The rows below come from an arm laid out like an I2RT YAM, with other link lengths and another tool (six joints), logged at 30 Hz.
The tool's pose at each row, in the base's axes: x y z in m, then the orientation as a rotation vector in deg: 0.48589, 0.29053, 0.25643, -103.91, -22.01, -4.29; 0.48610, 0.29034, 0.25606, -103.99, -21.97, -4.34; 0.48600, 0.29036, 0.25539, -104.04, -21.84, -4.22; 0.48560, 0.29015, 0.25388, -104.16, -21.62, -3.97; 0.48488, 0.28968, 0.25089, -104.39, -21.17, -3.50; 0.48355, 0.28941, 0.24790, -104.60, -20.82, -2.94; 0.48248, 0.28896, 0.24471, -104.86, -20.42, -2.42; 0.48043, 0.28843, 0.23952, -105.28, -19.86, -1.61; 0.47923, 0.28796, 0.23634, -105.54, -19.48, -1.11; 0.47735, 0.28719, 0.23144, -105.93, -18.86, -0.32; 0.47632, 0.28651, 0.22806, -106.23, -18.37, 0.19; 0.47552, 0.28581, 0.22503, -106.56, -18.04, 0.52; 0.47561, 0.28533, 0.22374, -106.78, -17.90, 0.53
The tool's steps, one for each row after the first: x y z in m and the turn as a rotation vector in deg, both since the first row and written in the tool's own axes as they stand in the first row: 0.00006, 0.00045, -0.00011, -0.08, 0.04, 0.01; -0.00019, 0.00104, 0.00011, -0.10, 0.03, 0.17; -0.00099, 0.00236, 0.00039, -0.17, -0.04, 0.46; -0.00252, 0.00503, 0.00089, -0.29, -0.14, 1.04; -0.00458, 0.00747, 0.00166, -0.38, -0.35, 1.59; -0.00648, 0.01021, 0.00228, -0.53, -0.52, 2.16; -0.00983, 0.01453, 0.00353, -0.79, -0.82, 3.01; -0.01185, 0.01723, 0.00415, -0.94, -0.98, 3.56; -0.01502, 0.02139, 0.00506, -1.18, -1.23, 4.43; -0.01698, 0.02437, 0.00551, -1.37, -1.35, 5.06; -0.01865, 0.02710, 0.00581, -1.63, -1.44, 5.49; -0.01899, 0.02843, 0.00570, -1.84, -1.40, 5.61
